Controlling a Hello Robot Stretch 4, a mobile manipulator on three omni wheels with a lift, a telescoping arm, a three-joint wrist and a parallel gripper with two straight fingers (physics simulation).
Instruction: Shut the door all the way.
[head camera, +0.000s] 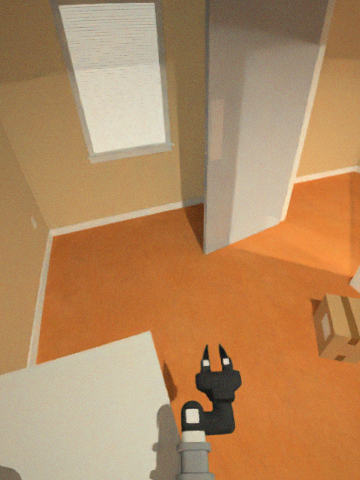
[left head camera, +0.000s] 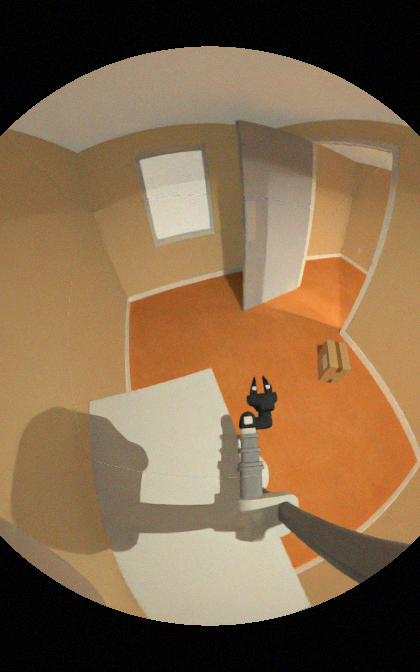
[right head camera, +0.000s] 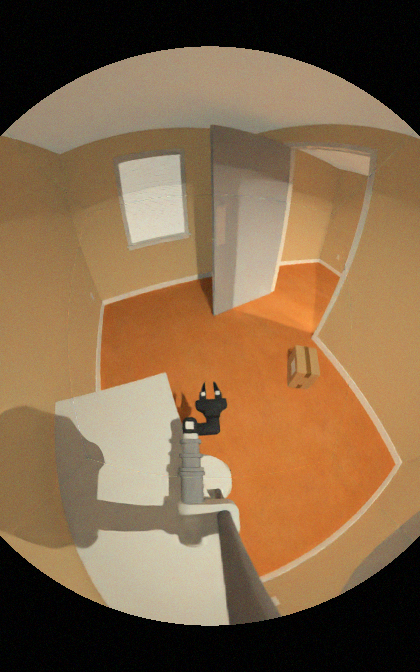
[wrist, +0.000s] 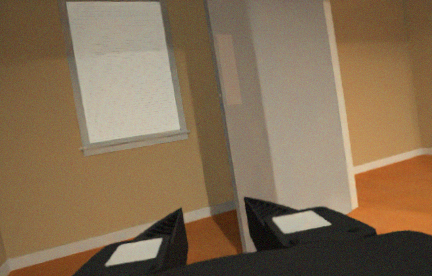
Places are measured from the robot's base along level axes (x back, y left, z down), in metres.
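Pixels of known places: gripper, fingertip midpoint: (head camera: 212, 345) (wrist: 216, 221).
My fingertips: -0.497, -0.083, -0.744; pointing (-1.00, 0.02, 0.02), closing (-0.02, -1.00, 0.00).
Observation:
Behind a point stands the place of what it marks, as x, y, z.
The door (head camera: 265, 125) {-2.076, -0.691, -1.096} (left head camera: 285, 215) (right head camera: 255, 215) (wrist: 305, 110) {-2.123, -0.779, -0.812} is a tall light grey panel that stands wide open into the room, with its free edge on the left and its hinged edge at the doorway on the right. A paler rectangle shows near its free edge. No handle can be made out. My gripper (head camera: 213, 350) {-0.497, -0.083, -0.744} (left head camera: 259, 381) (right head camera: 209, 387) (wrist: 216, 221) {-0.497, -0.083, -0.744} is open with nothing between its fingers. It is well short of the door and apart from it, and in the wrist view its right finger overlaps the door's lower part.
A white table (head camera: 75, 400) {-0.348, 0.374, -0.693} (left head camera: 165, 425) (right head camera: 125, 410) stands left of the arm, close beside it. A cardboard box (head camera: 341, 327) {-0.811, -0.911, -0.251} (left head camera: 334, 361) (right head camera: 303, 366) lies on the floor at the right, near the doorway. A window (head camera: 117, 85) {-2.610, 0.544, -1.401} (left head camera: 177, 197) (right head camera: 154, 200) (wrist: 125, 75) {-2.615, 0.526, -1.352} is in the wall left of the door.

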